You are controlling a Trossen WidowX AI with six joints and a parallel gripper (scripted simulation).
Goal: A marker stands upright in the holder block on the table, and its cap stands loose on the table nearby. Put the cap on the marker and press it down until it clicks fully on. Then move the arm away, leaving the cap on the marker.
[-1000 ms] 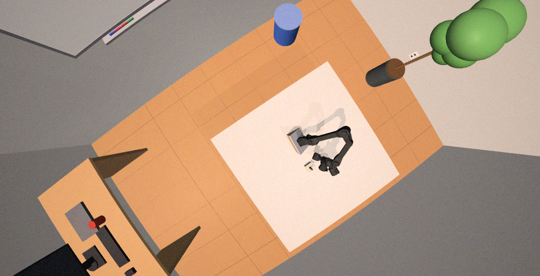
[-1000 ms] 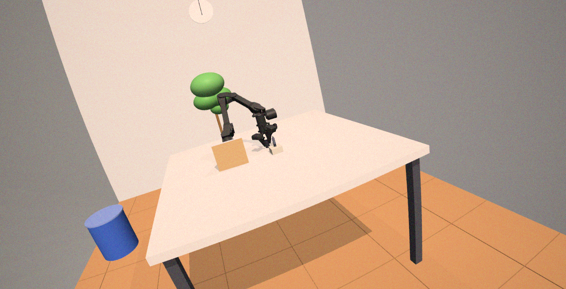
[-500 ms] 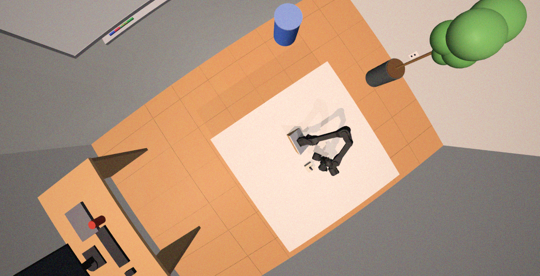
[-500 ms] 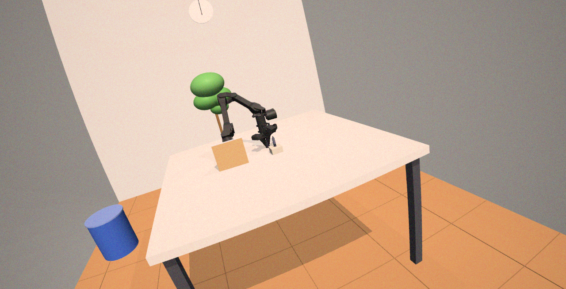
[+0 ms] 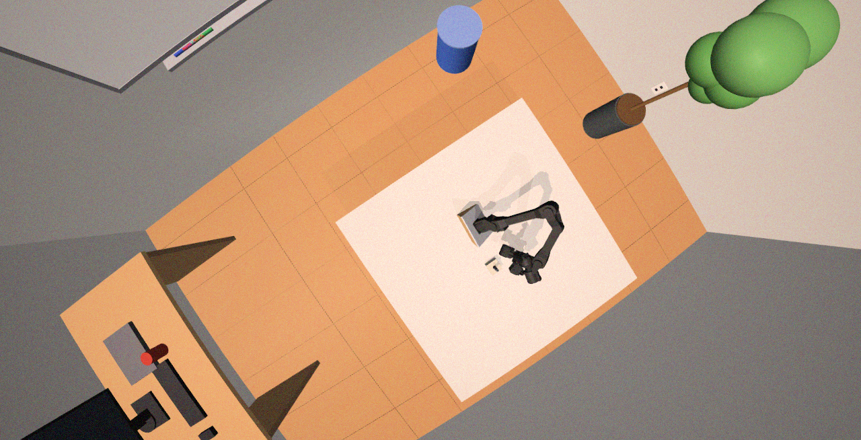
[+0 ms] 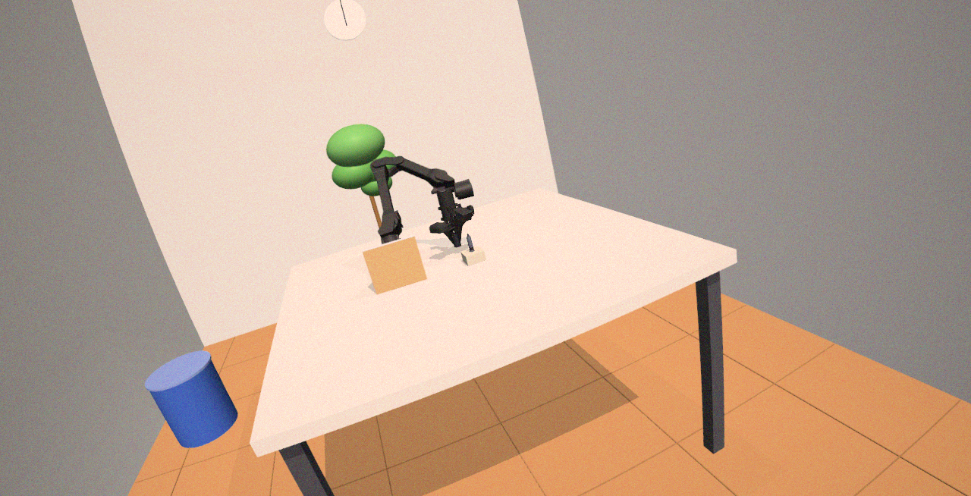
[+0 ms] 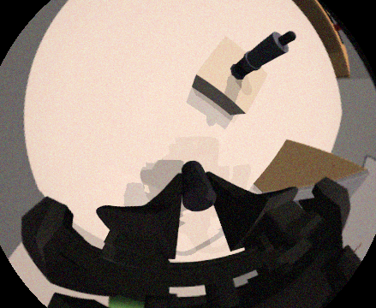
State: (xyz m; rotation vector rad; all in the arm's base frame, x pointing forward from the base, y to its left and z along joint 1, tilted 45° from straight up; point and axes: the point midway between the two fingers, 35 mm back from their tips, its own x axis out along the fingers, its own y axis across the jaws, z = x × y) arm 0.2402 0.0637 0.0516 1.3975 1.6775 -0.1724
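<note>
The holder block lies 120 mm to the right of my gripper tip, 30 mm below it and 20 mm ahead of it. From my gripper tip the other things lie so: dark cap 10 mm above.
</note>
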